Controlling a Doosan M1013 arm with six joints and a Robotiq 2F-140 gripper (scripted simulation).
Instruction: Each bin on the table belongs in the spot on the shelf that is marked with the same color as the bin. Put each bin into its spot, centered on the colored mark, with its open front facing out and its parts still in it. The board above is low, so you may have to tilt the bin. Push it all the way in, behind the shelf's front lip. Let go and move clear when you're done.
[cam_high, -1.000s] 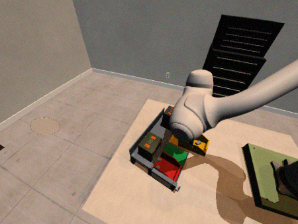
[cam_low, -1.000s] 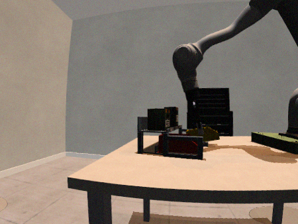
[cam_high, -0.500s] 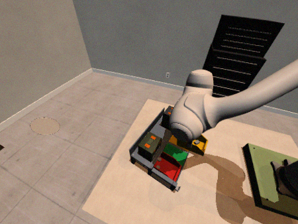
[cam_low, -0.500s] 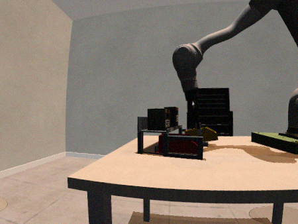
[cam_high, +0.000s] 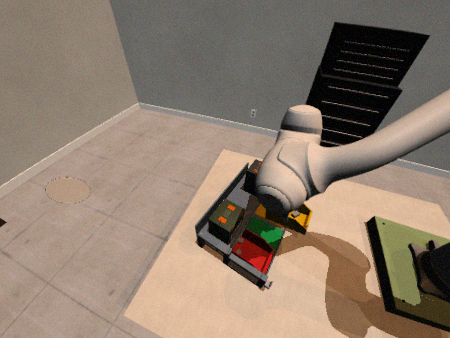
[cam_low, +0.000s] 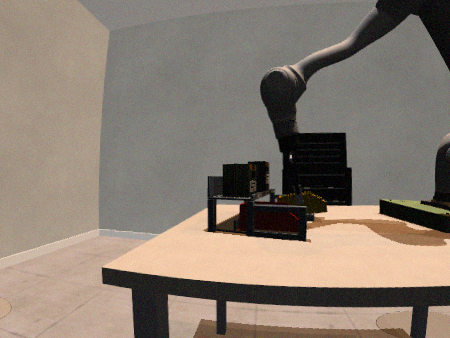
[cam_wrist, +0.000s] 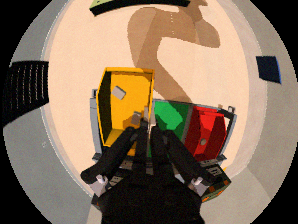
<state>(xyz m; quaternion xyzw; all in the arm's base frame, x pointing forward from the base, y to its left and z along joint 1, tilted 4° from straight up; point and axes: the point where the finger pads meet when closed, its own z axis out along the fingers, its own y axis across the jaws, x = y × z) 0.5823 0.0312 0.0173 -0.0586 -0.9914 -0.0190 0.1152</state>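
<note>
Right now my hand is 2 cm past the yellow bin, 5 cm to the left of it and 4 cm above it. From my hand the other things lie so: dark box 15 cm ahead, 7 cm to the right, 7 cm above; then red bin 9 cm ahead, 17 cm to the left, 5 cm below.
</note>
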